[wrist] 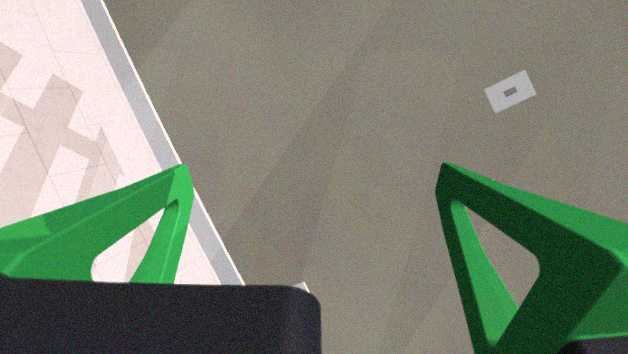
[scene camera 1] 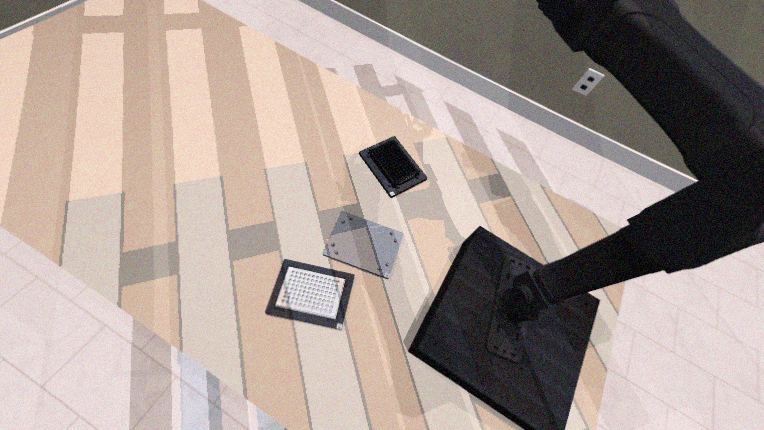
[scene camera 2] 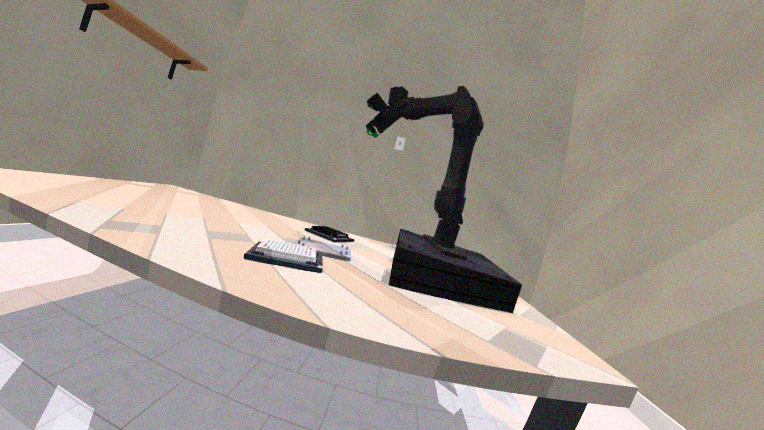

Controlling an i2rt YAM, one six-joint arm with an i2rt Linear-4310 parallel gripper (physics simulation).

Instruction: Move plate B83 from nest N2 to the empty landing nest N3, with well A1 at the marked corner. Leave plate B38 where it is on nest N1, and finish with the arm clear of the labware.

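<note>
A white 96-well plate (scene camera 1: 311, 292) (scene camera 2: 287, 251) lies flat in a dark-rimmed nest (scene camera 1: 347, 293). A black plate (scene camera 1: 394, 161) (scene camera 2: 328, 231) lies in another dark nest (scene camera 1: 410, 185). Between them is an empty, see-through nest (scene camera 1: 363, 246) with small pegs. Each nest has a small white mark at one corner. No names can be read, so I cannot tell which plate is B83 or B38. My gripper (scene camera 2: 372, 131) (wrist: 314, 177) is open with nothing between its green fingers, high above the table and away from the plates. Its fingers do not show in scene camera 1.
The arm's black base block (scene camera 1: 459, 341) (scene camera 2: 454, 272) stands on the table beside the nests. A wall shelf (scene camera 2: 149, 37) hangs at the upper left in scene camera 2. A wall socket (scene camera 1: 588, 81) (scene camera 2: 399, 143) (wrist: 510, 91) is on the wall behind. Striped shadows cross the tabletop.
</note>
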